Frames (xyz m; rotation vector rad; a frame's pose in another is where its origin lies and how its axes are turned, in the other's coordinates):
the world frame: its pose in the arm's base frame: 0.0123 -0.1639 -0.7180 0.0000 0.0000 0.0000
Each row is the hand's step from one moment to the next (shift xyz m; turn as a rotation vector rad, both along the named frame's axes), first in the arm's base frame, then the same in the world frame.
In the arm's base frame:
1: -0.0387 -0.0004 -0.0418 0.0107 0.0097 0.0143
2: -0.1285 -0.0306 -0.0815 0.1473 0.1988 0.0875
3: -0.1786 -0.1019 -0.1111 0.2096 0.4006 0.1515
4: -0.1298 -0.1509 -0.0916 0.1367 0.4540 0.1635
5: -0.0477 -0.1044 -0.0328 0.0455 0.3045 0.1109
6: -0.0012 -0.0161 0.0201 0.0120 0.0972 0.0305
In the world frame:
1: -0.0387 -0.0004 -0.0418 0.0107 0.0097 0.0143
2: -0.1285 -0.0306 -0.0815 0.1473 0.1988 0.0875
3: -0.1786 -0.1019 -0.1111 0.2096 0.4006 0.1515
4: -0.1298 -0.1509 -0.0916 0.1367 0.4540 0.1635
5: -0.0477 -0.1044 -0.0328 0.0455 0.3045 0.1109
6: -0.0012 -0.0161 0.0201 0.0120 0.0972 0.0305

